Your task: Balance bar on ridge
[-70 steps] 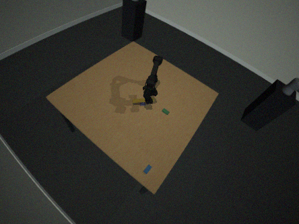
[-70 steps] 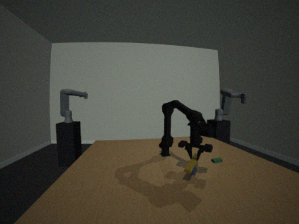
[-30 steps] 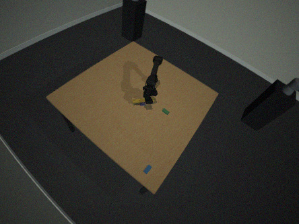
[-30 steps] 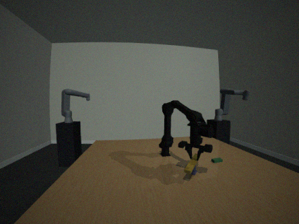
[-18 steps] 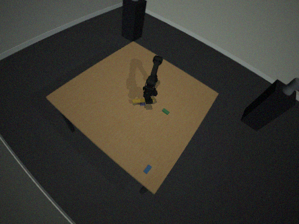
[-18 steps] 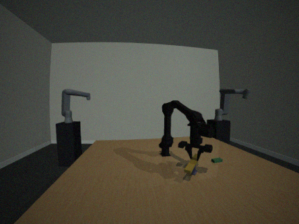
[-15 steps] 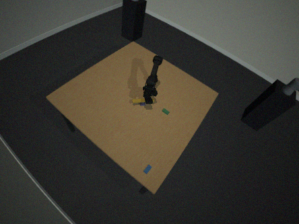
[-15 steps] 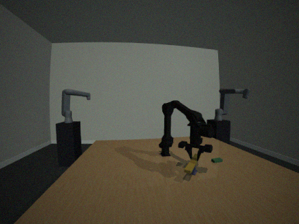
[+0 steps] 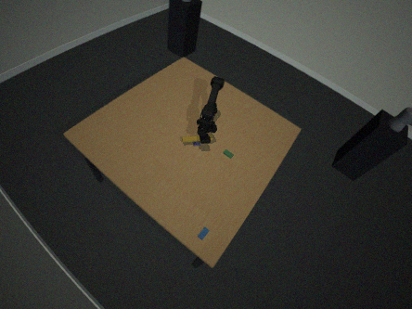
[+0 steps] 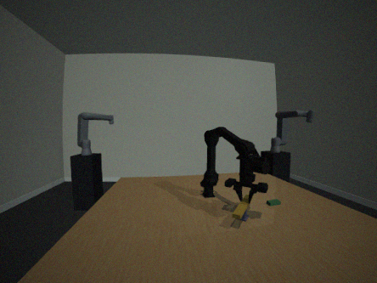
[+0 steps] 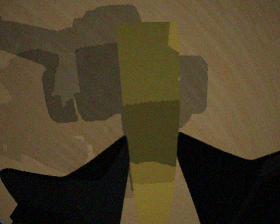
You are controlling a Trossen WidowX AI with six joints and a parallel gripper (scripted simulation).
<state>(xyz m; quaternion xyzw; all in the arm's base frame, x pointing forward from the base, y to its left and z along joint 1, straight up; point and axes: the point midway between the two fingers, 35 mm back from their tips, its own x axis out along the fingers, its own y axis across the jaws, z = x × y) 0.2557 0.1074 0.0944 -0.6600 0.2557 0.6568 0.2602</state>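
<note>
The yellow bar is 2 cm ahead of my gripper tip and 2 cm to the right of it. Also, from my gripper tip: green block 6 cm behind, 20 cm to the left, 5 cm below; blue block 48 cm ahead, 39 cm to the left, 5 cm below.
</note>
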